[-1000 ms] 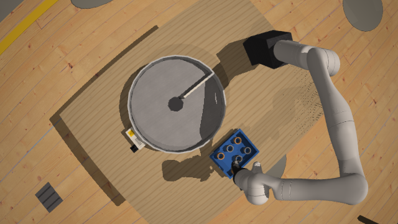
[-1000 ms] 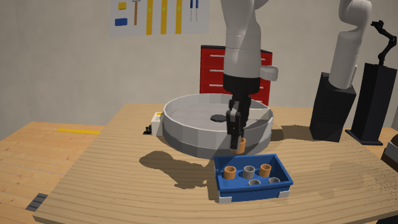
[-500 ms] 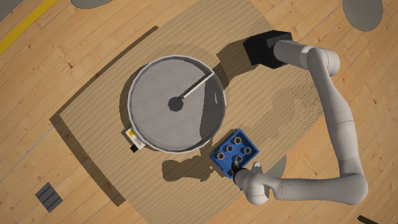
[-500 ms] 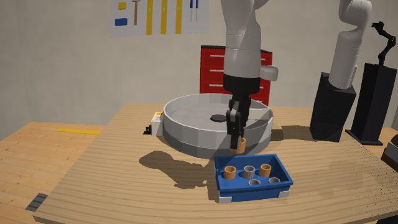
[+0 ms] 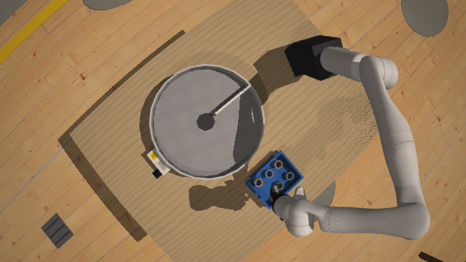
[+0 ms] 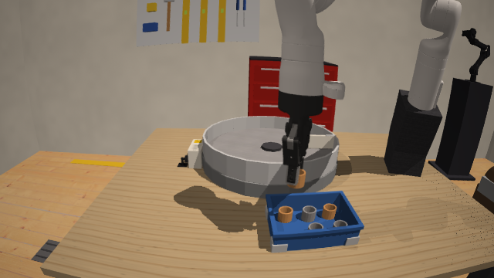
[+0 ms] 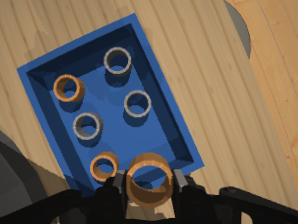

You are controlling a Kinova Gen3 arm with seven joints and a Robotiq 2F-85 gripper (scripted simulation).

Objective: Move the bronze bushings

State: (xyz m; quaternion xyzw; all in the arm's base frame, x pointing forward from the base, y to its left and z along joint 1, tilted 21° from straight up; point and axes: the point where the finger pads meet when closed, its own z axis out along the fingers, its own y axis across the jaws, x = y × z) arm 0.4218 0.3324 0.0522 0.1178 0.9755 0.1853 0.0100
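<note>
My gripper is now 36 cm to the left of the grey turntable disc, 10 cm above it and 6 cm short of it. Also, from my hand: blue crate: 13 cm below, 5 cm behind, 3 cm to the right.
</note>
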